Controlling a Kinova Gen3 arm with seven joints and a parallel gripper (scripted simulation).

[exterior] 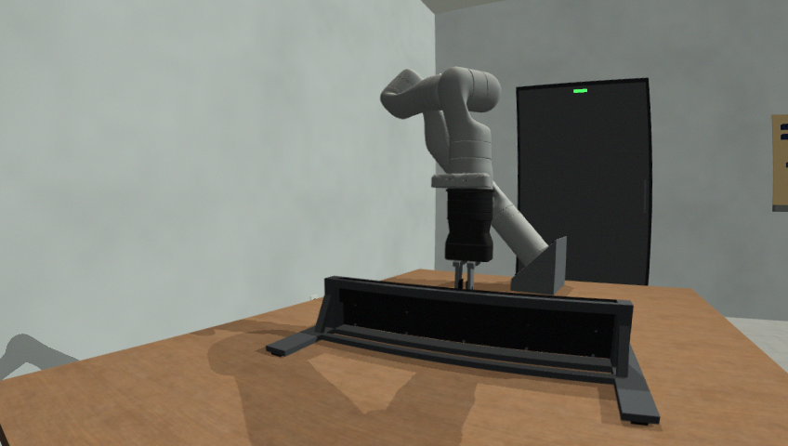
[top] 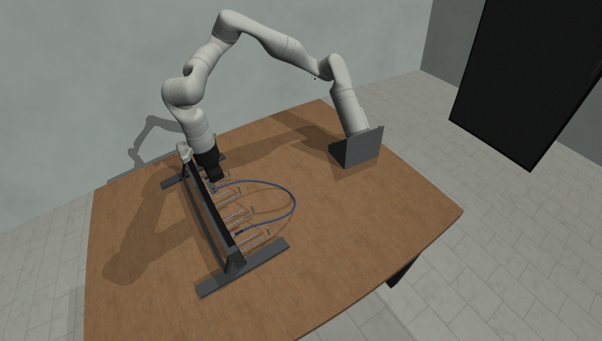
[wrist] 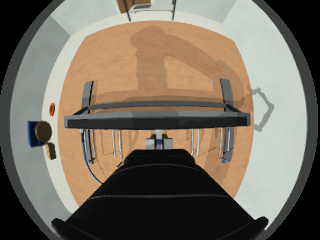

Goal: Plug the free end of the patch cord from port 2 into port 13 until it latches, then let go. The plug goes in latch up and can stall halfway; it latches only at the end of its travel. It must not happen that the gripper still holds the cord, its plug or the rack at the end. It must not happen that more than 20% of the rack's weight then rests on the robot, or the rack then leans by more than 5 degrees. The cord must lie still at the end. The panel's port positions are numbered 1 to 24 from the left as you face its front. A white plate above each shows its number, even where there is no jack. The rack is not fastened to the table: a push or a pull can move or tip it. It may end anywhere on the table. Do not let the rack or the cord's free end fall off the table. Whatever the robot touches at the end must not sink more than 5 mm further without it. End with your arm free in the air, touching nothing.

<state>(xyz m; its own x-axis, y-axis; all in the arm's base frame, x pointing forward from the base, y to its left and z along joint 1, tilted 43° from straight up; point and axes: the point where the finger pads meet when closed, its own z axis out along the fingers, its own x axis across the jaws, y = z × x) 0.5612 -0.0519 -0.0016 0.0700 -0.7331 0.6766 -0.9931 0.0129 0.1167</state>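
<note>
Right now my hand is 1 cm short of the pale plug and 1 cm above it.
</note>
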